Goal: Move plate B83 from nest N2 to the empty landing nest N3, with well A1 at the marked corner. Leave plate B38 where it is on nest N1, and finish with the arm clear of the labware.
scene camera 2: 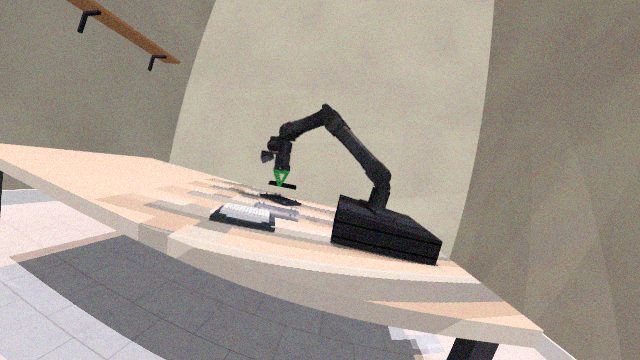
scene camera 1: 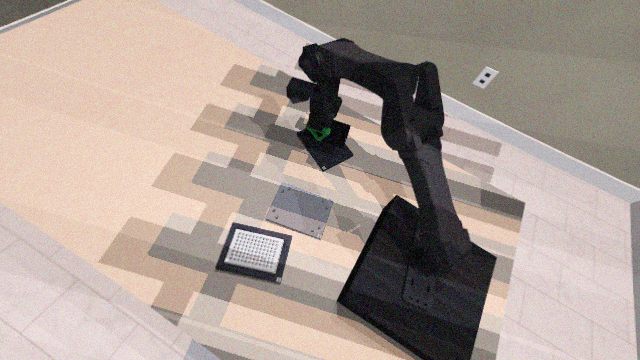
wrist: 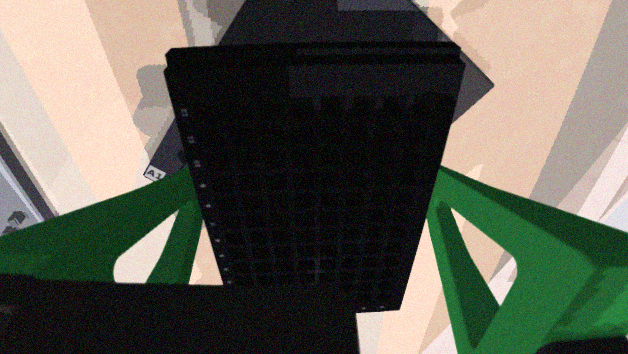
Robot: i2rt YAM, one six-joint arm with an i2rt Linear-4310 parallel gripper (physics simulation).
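A black well plate, taken as B83 (scene camera 2: 290, 186) (wrist: 320, 150), is held between the green fingers of my gripper (scene camera 2: 281, 184) (wrist: 314, 177), which is shut on it. It hangs above a dark nest (scene camera 1: 334, 159) (scene camera 2: 282, 200) (wrist: 325, 22), apart from it and turned relative to it. That nest's A1 label (wrist: 154, 173) shows beyond the plate's left edge in the wrist view. The grey nest (scene camera 1: 302, 206) (scene camera 2: 288, 212), taken as N3, is empty. A white plate, taken as B38 (scene camera 1: 255, 250) (scene camera 2: 245, 212), sits on another dark nest (scene camera 1: 245, 273). Nest names are not legible.
The black arm base (scene camera 1: 380, 295) (scene camera 2: 385, 235) stands on the right of the table. The grey nest lies between the two dark nests. A wall shelf (scene camera 2: 125, 34) is at the upper left in the second scene view. Patchy shadows cross the table.
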